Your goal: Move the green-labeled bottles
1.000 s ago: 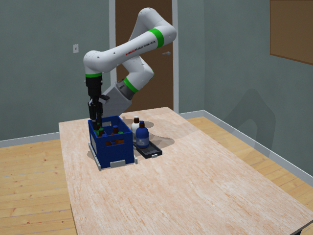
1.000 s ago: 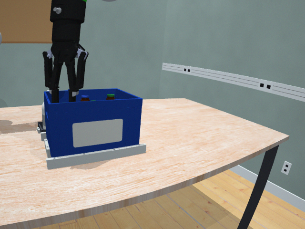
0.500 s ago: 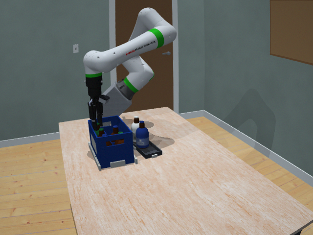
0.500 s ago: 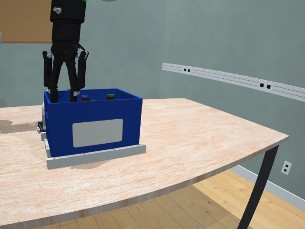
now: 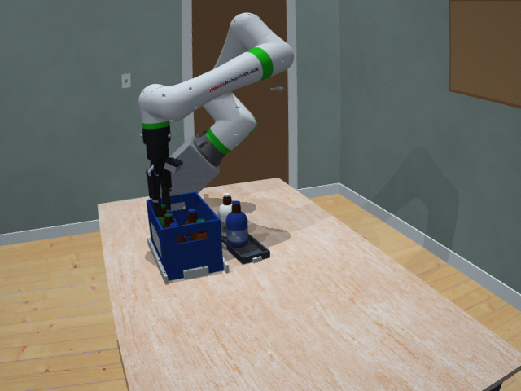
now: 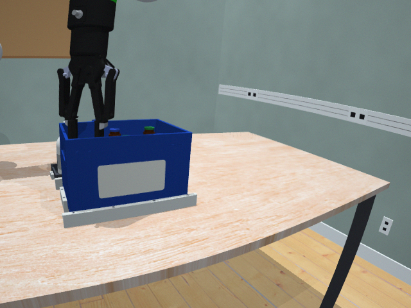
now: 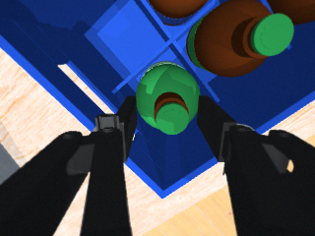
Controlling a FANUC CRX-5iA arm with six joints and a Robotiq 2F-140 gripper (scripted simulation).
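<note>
Now: hand 8 cm above the green-labeled bottle. The rest, counted from my hand: white-labeled bottle: 7 cm behind, 23 cm to the left, 8 cm below; then blue-labeled bottle: 2 cm ahead, 25 cm to the left, 8 cm below; then blue crate: 8 cm ahead, 6 cm to the left, 8 cm below.
</note>
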